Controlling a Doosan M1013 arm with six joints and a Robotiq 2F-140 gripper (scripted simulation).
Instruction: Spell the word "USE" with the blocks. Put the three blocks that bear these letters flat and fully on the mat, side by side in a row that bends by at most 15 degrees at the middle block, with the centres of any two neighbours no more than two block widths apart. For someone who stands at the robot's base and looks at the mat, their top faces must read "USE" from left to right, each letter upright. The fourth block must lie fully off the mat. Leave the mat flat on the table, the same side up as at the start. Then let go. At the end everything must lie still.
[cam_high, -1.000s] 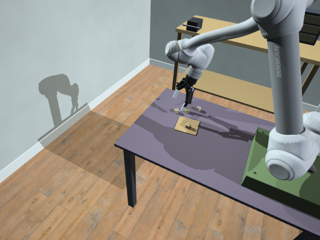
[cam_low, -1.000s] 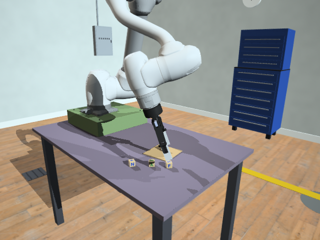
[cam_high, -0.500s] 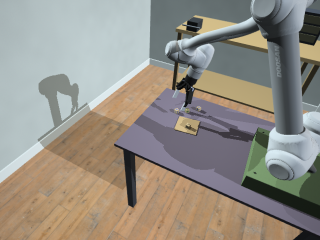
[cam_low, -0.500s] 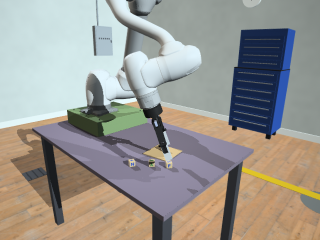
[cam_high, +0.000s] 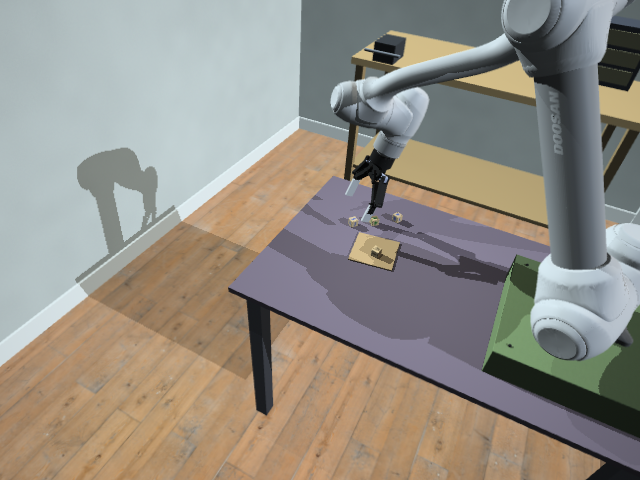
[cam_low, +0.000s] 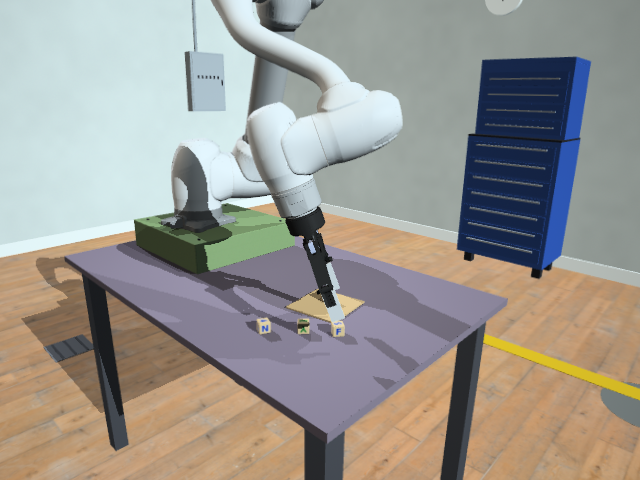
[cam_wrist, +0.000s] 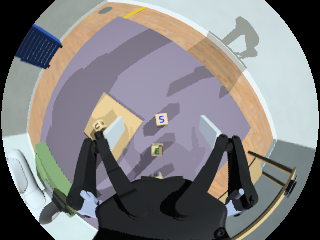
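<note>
Right now my hand is 140 mm past the block, 70 mm to the left of it and 70 mm above it.
</note>
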